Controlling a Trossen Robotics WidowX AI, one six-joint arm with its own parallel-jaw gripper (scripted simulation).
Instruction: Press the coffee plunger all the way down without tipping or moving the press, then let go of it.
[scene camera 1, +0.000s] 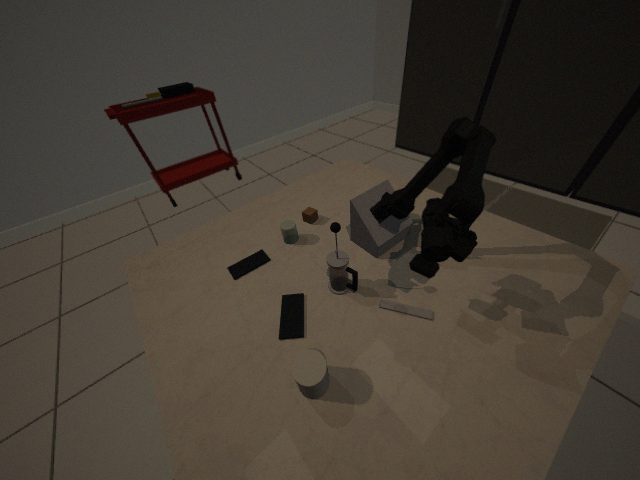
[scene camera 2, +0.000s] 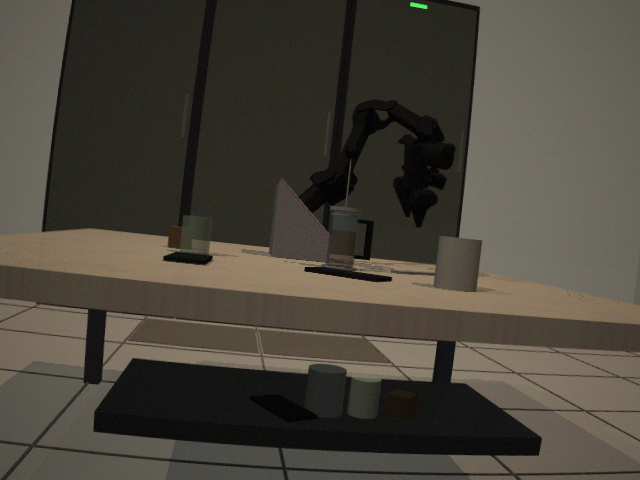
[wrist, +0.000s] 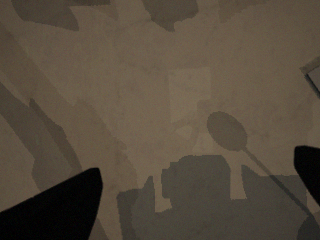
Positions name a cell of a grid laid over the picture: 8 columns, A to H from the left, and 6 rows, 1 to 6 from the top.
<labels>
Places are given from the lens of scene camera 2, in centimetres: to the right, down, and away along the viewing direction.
gripper (scene camera 2: F3): 24, -5, 156
green-grey cup (scene camera 2: C3): -26, -2, 126
</labels>
